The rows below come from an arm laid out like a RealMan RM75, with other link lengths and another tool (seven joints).
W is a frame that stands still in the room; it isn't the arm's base.
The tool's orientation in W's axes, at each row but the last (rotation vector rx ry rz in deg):
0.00, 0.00, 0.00
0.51, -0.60, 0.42
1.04, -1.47, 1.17
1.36, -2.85, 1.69
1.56, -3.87, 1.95
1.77, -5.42, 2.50
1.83, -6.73, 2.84
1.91, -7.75, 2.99
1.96, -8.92, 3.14
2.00, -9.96, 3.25
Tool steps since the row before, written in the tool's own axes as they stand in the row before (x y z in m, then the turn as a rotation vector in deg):
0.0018, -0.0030, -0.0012, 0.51, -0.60, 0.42
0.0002, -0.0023, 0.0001, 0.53, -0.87, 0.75
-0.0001, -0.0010, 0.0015, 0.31, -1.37, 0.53
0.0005, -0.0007, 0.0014, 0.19, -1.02, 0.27
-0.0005, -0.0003, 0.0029, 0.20, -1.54, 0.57
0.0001, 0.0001, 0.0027, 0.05, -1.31, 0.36
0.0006, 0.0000, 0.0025, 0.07, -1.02, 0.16
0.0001, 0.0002, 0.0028, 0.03, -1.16, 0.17
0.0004, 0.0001, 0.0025, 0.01, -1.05, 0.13
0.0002, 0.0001, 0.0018, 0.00, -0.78, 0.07
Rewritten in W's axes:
0.0018, -0.0030, -0.0012, 0.51, -0.60, 0.42
0.0002, -0.0023, 0.0001, 0.53, -0.87, 0.75
-0.0001, -0.0010, 0.0015, 0.32, -1.37, 0.51
0.0005, -0.0007, 0.0014, 0.21, -1.02, 0.26
-0.0007, -0.0004, 0.0029, 0.22, -1.55, 0.54
-0.0002, 0.0000, 0.0027, 0.07, -1.32, 0.33
0.0003, -0.0001, 0.0026, 0.10, -1.02, 0.14
-0.0003, 0.0001, 0.0028, 0.07, -1.16, 0.14
0.0000, 0.0000, 0.0025, 0.05, -1.05, 0.10
-0.0001, 0.0000, 0.0018, 0.03, -0.78, 0.05

